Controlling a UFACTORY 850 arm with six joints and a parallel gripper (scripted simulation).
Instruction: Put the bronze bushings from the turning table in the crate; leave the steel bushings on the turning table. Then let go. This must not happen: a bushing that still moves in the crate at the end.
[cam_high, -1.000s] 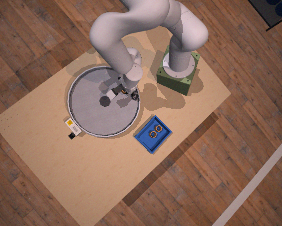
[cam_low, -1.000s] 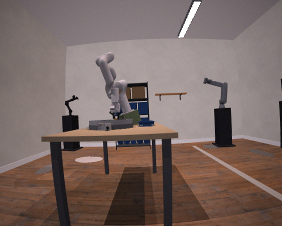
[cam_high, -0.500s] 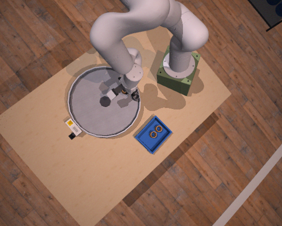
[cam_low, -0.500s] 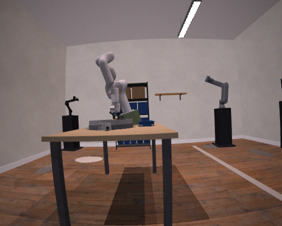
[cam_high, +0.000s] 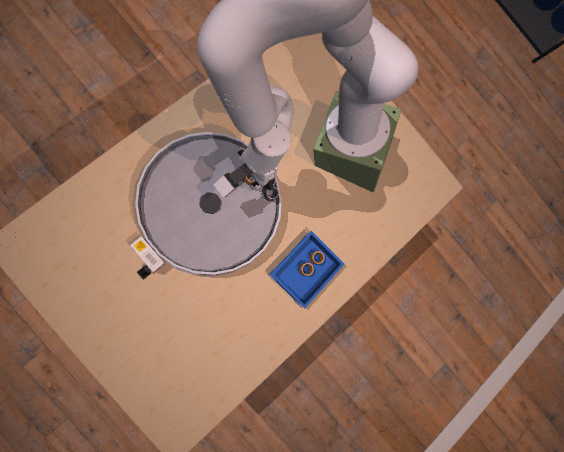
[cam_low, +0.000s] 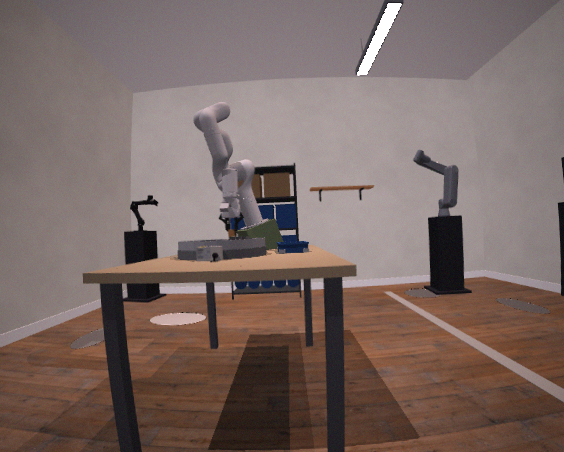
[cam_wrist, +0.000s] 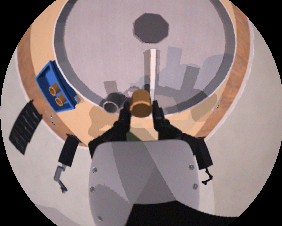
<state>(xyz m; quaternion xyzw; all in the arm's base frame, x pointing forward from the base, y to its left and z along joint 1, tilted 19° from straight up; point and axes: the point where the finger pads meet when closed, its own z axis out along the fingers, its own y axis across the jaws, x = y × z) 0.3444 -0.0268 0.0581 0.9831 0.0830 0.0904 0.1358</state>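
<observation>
Right now the blue crate is 1 cm behind my hand, 32 cm to the left of it and 12 cm below it. The rest, counted from my hand: round grey turning table: 14 cm ahead, 9 cm below.
</observation>
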